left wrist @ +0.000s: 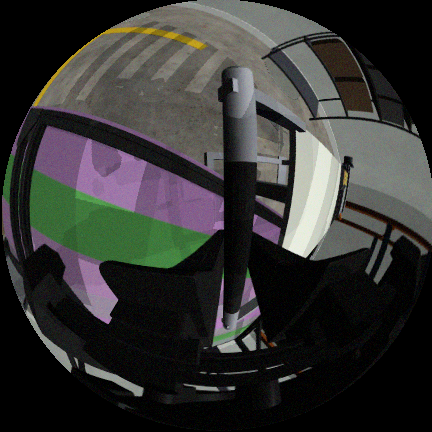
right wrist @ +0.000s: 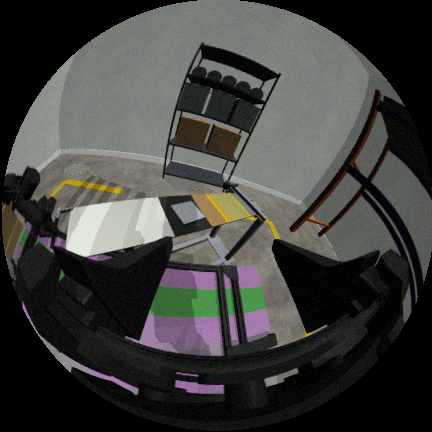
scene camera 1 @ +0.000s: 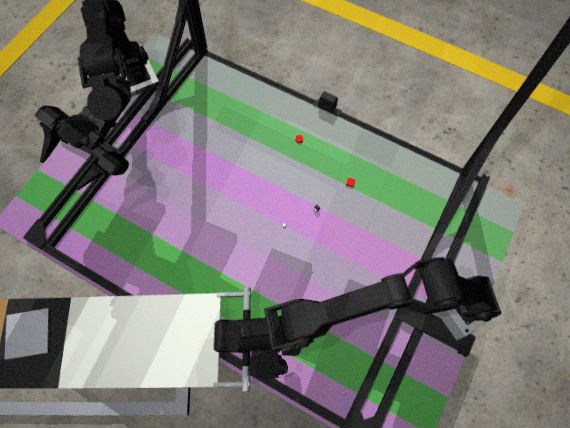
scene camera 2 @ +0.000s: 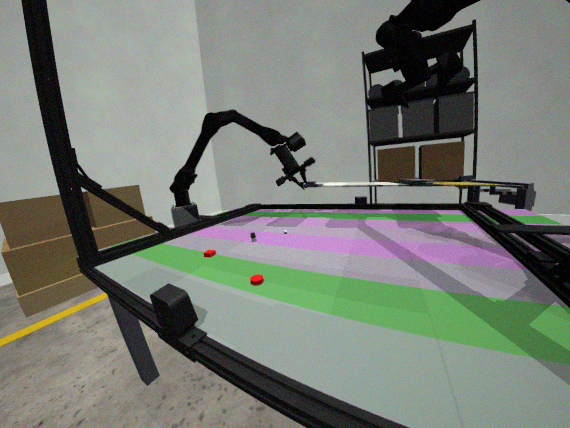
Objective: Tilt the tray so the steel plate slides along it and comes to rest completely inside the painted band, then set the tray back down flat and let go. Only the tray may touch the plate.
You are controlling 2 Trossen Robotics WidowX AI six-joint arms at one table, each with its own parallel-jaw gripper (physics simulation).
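The tray (scene camera 1: 142, 340) (scene camera 2: 345, 184) (left wrist: 312, 195) (right wrist: 117, 225) is a long white board with black, orange and yellow sections towards its far end. It looks about level in scene camera 2. The grey square steel plate (scene camera 1: 27, 333) (right wrist: 188, 212) lies on the black section, within its edges, beside the orange one. I cannot tell which section is the painted band. My left gripper (scene camera 1: 242, 335) (scene camera 2: 304, 185) (left wrist: 232, 234) is shut on the dark middle of the tray's grey end bar (scene camera 1: 246, 377) (left wrist: 239, 120). My right gripper (scene camera 1: 69, 162) (right wrist: 223, 243) is open and empty, apart from the tray and plate.
A red disc (scene camera 1: 299, 139) (scene camera 2: 256, 279), a red block (scene camera 1: 350, 182) (scene camera 2: 209, 253) and a small dark cube (scene camera 1: 317, 208) (scene camera 2: 253, 235) lie on the striped table. Black frame posts stand at its sides. A grey stand (right wrist: 242, 239) is under the tray's far end.
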